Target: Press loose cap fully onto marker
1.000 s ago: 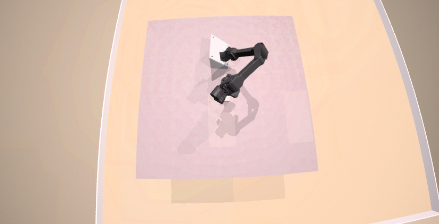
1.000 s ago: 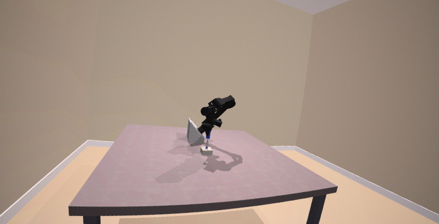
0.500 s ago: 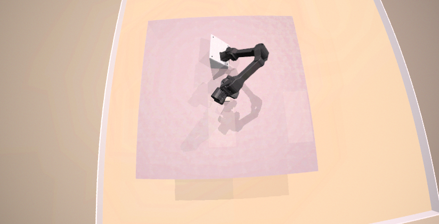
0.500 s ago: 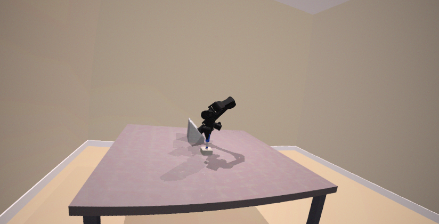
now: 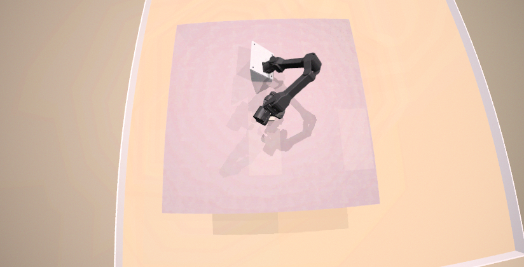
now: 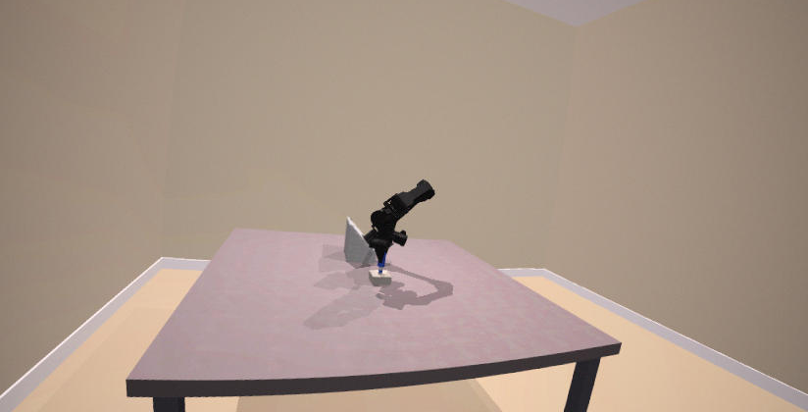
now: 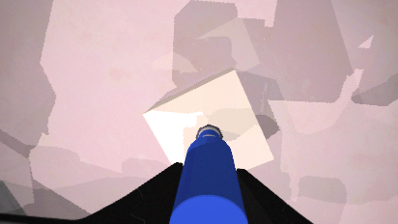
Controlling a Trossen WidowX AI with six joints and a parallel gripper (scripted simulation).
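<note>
Right now my gripper tip is 1 cm below the blue cap. Round my gripper tip: beige holder block (6 cm below).
</note>
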